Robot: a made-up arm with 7 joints. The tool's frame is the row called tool.
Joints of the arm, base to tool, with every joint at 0 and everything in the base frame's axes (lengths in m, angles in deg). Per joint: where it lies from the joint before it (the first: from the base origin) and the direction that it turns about. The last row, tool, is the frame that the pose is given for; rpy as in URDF.
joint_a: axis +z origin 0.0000 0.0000 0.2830
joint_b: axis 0 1 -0.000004 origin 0.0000 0.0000 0.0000
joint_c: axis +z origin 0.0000 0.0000 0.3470
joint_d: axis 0 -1 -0.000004 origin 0.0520 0.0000 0.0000
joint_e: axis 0 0.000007 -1 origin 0.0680 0.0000 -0.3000
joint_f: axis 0 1 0.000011 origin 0.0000 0.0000 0.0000
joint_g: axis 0 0.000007 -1 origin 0.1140 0.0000 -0.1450
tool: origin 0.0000 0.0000 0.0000 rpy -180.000 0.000 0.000
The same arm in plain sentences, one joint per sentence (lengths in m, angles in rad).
The arm has seven revolute joints in a row. What follows holds with every joint at zero, and every direction is one of the base frame's. The first joint sits 0.283 m along +z from the base frame's origin and turns about +z. The second joint sits at the same point as the first joint and turns about +y. The third joint sits 0.347 m along +z from the second joint and turns about +z. The fourth joint sits 0.052 m along +x from the third joint and turns about -y. The fifth joint sits 0.068 m along +x and 0.3 m along -z from the fourth joint and turns about -z. The sixth joint sits at the same point as the fifth joint and turns about +y. The seventh joint sits 0.114 m along +x and 0.145 m along -z from the sixth joint and turns about -z. The tool frame, which is the frame that the pose is given for, sits at the same point as the seventh joint; its axes are the base frame's turned by roll 3.1416, pitch 0 and yaw 0 rad (as in URDF: about the fixed x, then y, then z).
